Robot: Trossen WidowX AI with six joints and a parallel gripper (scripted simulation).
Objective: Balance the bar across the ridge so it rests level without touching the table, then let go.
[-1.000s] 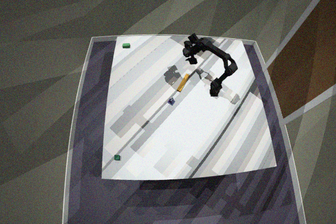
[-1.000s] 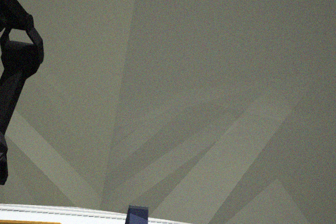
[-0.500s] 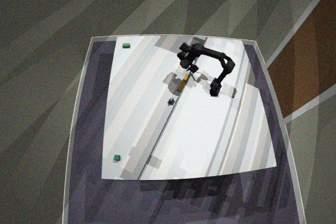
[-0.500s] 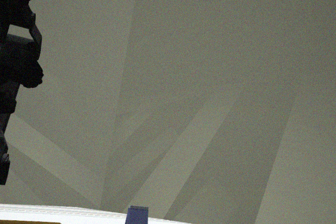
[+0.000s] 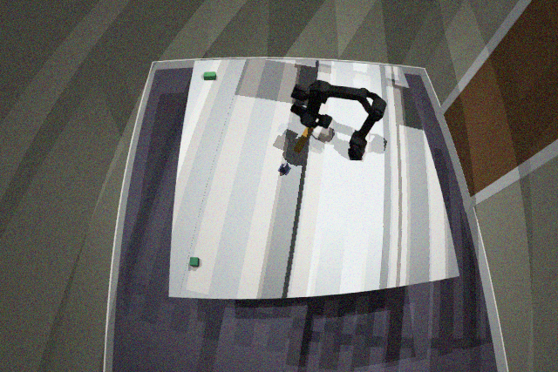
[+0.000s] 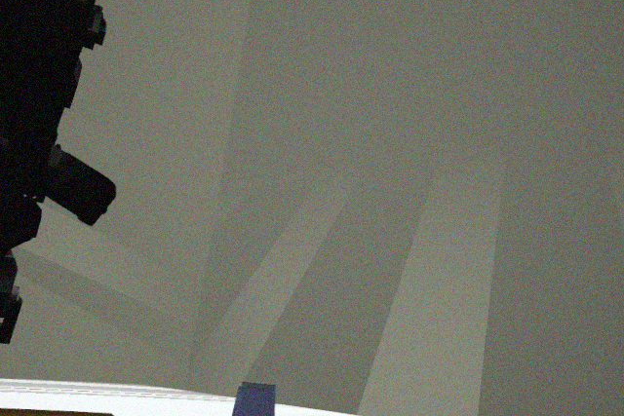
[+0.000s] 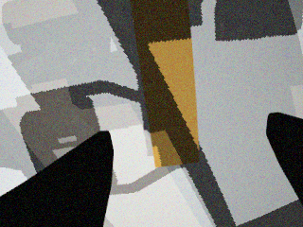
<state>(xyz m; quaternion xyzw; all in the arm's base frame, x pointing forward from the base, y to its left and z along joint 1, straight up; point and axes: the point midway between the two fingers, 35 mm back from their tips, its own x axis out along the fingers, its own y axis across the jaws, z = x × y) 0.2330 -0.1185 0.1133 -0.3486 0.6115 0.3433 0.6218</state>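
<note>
Now: the bar 7 cm below my gripper tip, 3 cm to the left of it and 1 cm ahead of it.
</note>
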